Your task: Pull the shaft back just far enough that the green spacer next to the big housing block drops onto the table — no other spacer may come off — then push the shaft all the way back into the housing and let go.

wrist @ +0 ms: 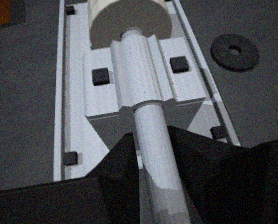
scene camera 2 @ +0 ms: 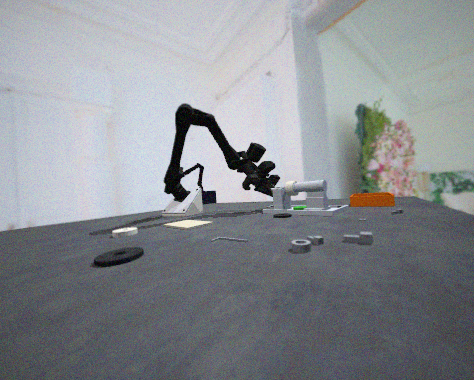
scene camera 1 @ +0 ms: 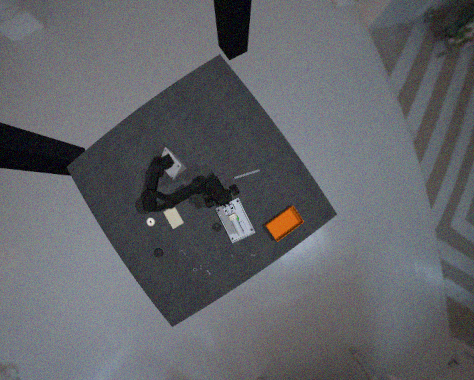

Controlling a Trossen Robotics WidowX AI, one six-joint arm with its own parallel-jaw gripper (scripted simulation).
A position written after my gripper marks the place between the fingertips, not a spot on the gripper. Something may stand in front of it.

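Observation:
A housing block is visible at [scene camera 1: 236, 230] and at [wrist: 96, 90]; an orange tray [scene camera 1: 288, 220] is visible too. My gripper [scene camera 2: 275, 196] also appears in the wrist view [wrist: 149, 136].

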